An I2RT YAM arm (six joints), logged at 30 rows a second.
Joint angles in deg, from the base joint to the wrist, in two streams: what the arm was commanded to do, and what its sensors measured. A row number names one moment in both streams.
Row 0, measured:
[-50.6 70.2 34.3 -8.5 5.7 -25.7]
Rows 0 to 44, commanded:
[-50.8 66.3 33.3 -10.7 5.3 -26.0]
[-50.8 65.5 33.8 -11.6 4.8 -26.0]
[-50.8 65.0 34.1 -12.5 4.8 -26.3]
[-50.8 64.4 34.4 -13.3 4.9 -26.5]
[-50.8 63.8 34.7 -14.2 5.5 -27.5]
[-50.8 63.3 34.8 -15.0 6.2 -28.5]
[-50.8 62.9 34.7 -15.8 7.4 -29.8]
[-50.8 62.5 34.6 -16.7 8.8 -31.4]
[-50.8 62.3 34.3 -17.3 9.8 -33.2]
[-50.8 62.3 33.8 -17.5 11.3 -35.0]
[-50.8 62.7 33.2 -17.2 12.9 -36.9]
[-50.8 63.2 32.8 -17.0 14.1 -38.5]
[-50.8 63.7 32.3 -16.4 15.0 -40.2]
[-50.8 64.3 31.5 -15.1 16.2 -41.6]
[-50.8 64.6 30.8 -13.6 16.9 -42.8]
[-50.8 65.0 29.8 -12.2 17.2 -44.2]
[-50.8 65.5 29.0 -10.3 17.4 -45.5]
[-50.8 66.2 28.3 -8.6 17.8 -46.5]
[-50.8 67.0 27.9 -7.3 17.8 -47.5]
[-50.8 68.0 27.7 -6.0 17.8 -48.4]
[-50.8 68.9 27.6 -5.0 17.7 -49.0]
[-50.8 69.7 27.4 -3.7 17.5 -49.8]
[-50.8 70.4 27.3 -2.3 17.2 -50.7]
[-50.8 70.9 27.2 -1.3 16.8 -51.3]
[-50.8 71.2 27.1 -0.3 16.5 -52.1]
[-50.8 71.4 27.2 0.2 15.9 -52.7]
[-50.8 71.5 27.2 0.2 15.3 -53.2]
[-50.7 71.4 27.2 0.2 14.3 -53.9]
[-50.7 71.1 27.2 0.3 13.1 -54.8]
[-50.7 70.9 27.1 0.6 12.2 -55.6]
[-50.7 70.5 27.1 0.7 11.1 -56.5]
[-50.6 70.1 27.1 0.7 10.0 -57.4]
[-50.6 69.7 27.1 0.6 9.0 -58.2]
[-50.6 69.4 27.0 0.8 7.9 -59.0]
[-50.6 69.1 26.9 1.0 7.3 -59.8]
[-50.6 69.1 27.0 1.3 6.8 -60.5]
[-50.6 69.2 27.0 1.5 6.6 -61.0]
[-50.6 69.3 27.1 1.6 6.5 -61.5]
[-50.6 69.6 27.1 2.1 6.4 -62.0]
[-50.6 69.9 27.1 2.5 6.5 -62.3]
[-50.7 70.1 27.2 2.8 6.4 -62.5]
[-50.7 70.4 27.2 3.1 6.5 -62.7]
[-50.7 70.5 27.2 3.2 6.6 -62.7]
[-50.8 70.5 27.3 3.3 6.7 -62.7]
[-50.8 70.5 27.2 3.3 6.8 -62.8]
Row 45, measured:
[-50.8 70.3 28.0 -1.1 8.6 -61.5]
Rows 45 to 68, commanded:
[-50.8 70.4 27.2 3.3 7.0 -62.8]
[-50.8 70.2 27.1 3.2 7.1 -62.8]
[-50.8 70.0 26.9 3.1 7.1 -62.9]
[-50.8 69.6 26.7 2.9 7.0 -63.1]
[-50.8 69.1 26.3 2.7 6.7 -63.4]
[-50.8 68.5 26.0 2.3 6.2 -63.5]
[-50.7 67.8 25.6 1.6 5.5 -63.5]
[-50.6 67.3 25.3 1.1 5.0 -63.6]
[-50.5 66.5 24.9 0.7 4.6 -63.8]
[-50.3 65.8 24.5 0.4 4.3 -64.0]
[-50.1 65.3 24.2 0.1 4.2 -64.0]
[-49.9 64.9 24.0 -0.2 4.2 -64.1]
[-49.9 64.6 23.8 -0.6 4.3 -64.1]
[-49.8 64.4 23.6 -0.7 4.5 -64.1]
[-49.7 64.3 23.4 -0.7 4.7 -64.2]
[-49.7 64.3 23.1 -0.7 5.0 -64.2]
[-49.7 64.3 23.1 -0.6 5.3 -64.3]
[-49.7 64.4 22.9 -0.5 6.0 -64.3]
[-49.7 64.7 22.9 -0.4 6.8 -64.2]
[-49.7 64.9 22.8 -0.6 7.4 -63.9]
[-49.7 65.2 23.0 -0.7 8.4 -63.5]
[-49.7 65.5 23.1 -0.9 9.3 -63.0]
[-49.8 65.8 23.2 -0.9 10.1 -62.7]
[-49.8 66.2 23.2 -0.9 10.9 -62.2]
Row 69, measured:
[-50.0 65.3 24.3 -1.0 8.4 -63.9]
